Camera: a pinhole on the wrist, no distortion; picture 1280 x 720 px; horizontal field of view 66.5 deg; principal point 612.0 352.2 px. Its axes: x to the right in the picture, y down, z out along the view. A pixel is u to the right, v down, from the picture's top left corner.
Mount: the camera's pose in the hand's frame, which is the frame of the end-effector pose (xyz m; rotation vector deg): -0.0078 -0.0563 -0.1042 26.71 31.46 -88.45
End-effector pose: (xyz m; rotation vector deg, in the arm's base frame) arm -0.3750 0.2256 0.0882 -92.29 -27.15 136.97
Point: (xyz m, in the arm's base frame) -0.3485 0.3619 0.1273
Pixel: 812 438
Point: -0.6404 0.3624 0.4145
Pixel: 391 45
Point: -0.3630 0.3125 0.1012
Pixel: 283 560
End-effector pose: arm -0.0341 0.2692 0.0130 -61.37 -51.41 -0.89
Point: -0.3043 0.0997 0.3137
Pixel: 1076 220
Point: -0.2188 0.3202 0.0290
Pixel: outside the picture
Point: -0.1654 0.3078 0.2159
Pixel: 441 537
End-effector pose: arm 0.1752 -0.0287 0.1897 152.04 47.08 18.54
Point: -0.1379 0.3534 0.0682
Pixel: outside the picture
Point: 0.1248 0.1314 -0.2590
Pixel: 495 326
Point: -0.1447 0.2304 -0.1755
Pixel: 1017 46
